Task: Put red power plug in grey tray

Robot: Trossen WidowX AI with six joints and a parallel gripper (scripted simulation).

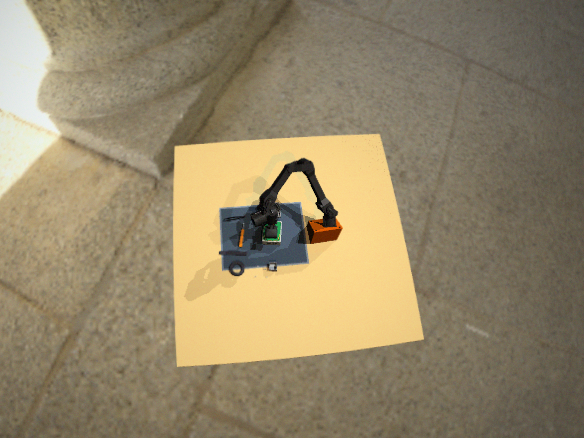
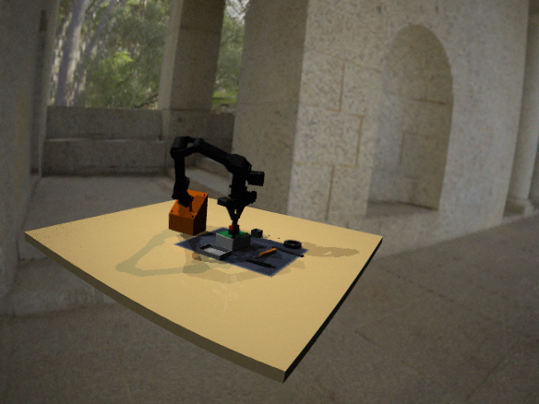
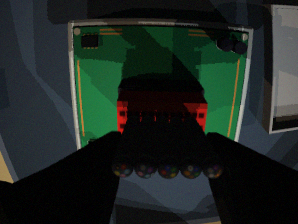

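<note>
The red power plug is 3 cm below my gripper tip. Also, from my gripper tip: blue mat (5 cm ahead, 12 cm below); then black bar (21 cm ahead, 11 cm to the left, 11 cm below).
</note>
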